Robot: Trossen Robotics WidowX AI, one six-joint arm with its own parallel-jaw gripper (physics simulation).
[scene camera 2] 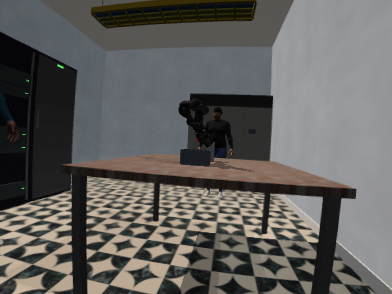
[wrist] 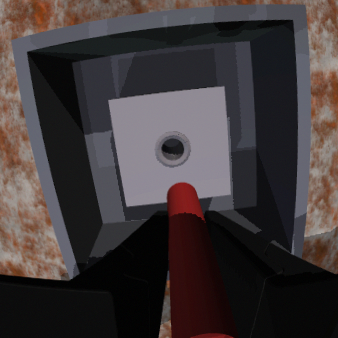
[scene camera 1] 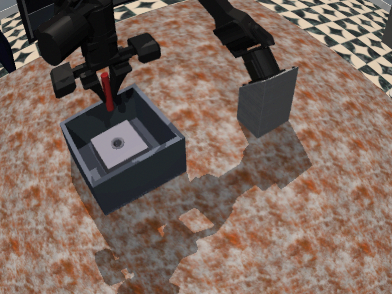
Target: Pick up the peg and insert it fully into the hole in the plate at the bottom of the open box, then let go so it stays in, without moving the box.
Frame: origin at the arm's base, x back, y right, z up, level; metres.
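Seen in the pictures: gripper, between the fingertips: (scene camera 2: 197,138) (wrist: 185,221) (scene camera 1: 109,99); arm's base, origin of its link: (scene camera 2: 210,146) (scene camera 1: 267,77).
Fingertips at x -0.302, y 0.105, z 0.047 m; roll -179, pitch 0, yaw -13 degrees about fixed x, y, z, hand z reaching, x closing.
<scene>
Offsets run from my fingertips to a thing's top centre. "pt": to the spot under its first point. Level surfaces: height alone.
My gripper (scene camera 1: 110,100) (wrist: 185,221) is shut on the red peg @[dy +0.001, dx +0.000, dz +0.058 m] (scene camera 1: 107,90) (wrist: 192,260), whose lower end sticks out past the fingertips. The peg is near upright with a slight lean in scene camera 1. The open dark grey box @[dy +0.002, dx -0.001, dz -0.076 m] (scene camera 1: 145,177) (scene camera 2: 195,157) (wrist: 302,100) stands on the table. A pale square plate @[dy +0.002, dx -0.001, dz -0.113 m] (scene camera 1: 130,134) (wrist: 140,175) lies at its bottom, with a round hole @[pt dy +0.010, dx +0.002, dz -0.127 m] (scene camera 1: 117,143) (wrist: 173,149) in the middle. The peg is apart from the hole; its tip shows over the plate's near edge in the wrist view. Its exact height above the plate is hard to tell.
A grey block (scene camera 1: 267,102) stands on the table @[dz -0.174 m] (scene camera 1: 220,260) (scene camera 2: 210,175) to the right of the box in scene camera 1, with part of the arm above it. The box's walls rise around the plate on all sides.
</scene>
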